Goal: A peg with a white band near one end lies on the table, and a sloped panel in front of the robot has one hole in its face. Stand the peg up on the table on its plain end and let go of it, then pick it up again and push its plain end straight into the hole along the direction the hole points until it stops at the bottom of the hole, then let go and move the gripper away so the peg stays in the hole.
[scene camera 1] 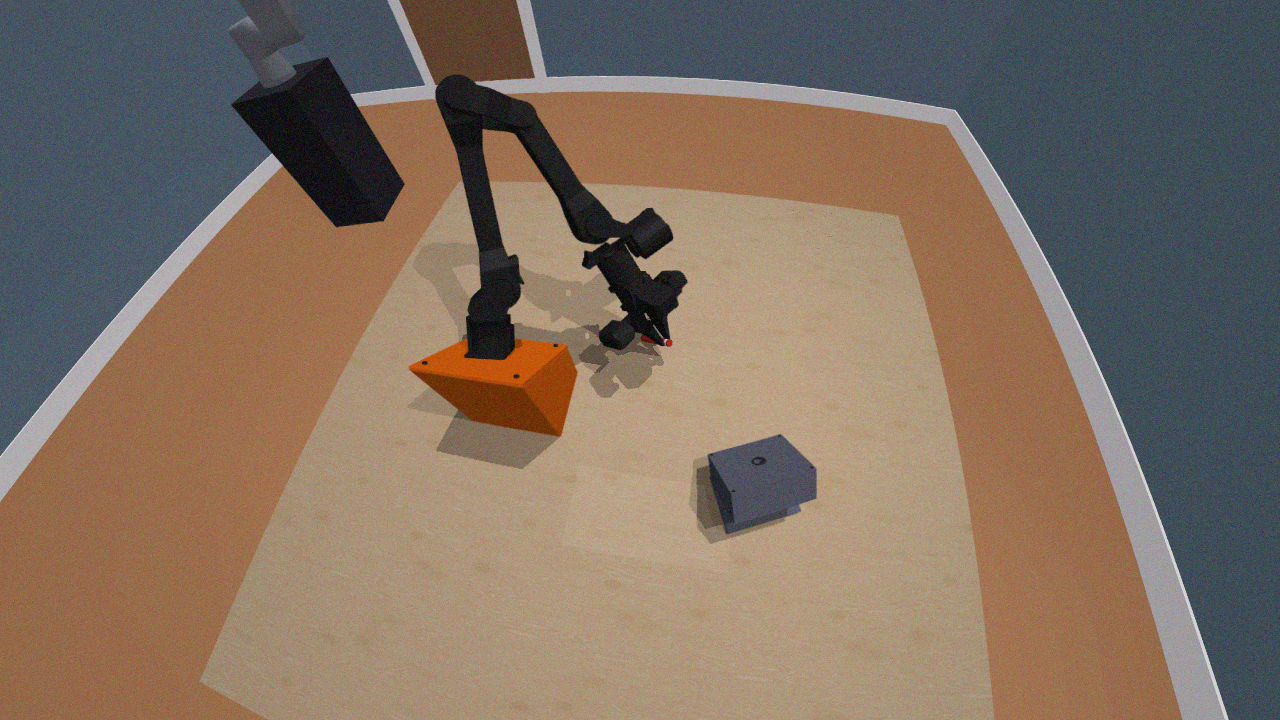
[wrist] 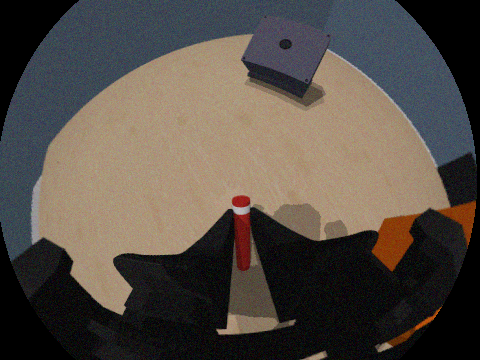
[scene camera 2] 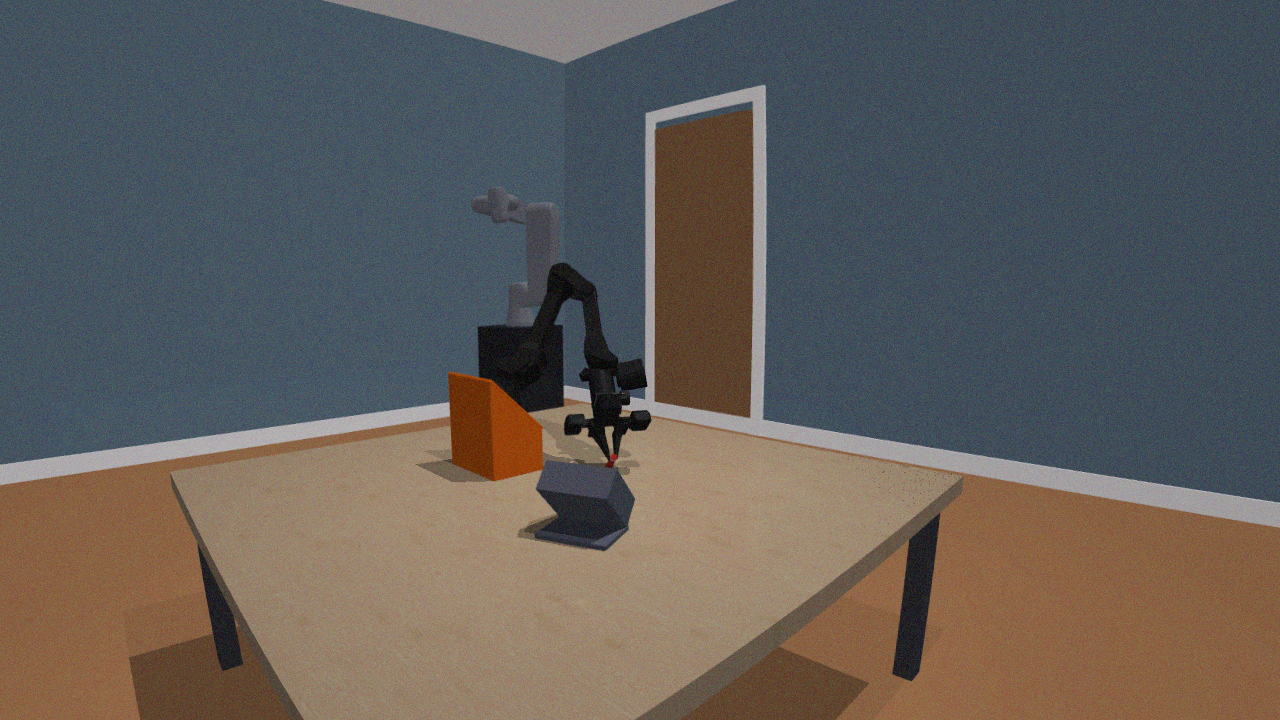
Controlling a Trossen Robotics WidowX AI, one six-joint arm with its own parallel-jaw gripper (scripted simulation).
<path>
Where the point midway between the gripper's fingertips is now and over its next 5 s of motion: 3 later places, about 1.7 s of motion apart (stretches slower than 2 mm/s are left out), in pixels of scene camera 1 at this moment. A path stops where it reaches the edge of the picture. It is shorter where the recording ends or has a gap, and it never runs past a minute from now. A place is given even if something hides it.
My gripper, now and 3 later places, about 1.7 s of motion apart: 665,342; 654,332; 645,324; 641,326
</path>
